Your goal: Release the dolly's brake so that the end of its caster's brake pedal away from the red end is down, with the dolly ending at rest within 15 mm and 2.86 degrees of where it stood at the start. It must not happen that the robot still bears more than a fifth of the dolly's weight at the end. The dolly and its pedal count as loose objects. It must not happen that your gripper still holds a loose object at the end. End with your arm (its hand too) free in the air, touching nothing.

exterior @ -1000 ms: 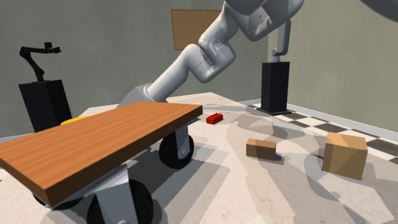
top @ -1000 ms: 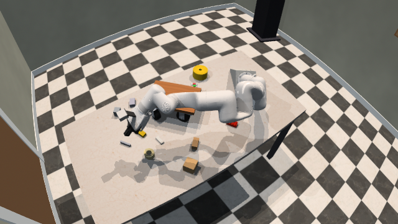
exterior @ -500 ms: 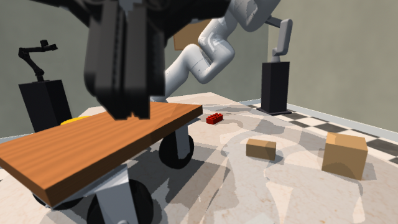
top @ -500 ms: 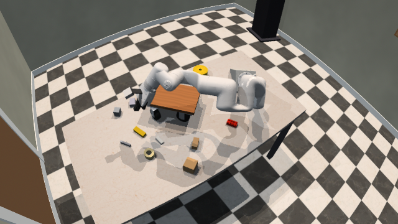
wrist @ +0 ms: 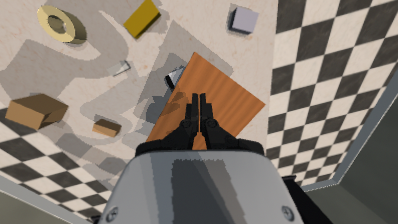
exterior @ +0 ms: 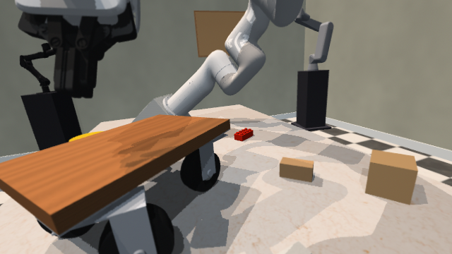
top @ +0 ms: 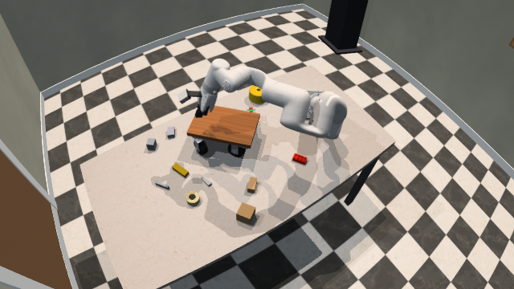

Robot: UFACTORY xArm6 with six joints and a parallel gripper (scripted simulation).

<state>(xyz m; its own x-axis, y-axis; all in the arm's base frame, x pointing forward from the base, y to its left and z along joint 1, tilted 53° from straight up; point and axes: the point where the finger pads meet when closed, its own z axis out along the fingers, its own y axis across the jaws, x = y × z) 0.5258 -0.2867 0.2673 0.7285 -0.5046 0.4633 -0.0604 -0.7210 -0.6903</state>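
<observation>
Right now my hand is 28 cm past the brake pedal, 15 cm above it and 8 cm to the left of it. The rest, counted from my hand: yellow ring 39 cm behind, 24 cm to the right, 20 cm below; then red brick 40 cm behind, 24 cm to the left, 21 cm below.
</observation>
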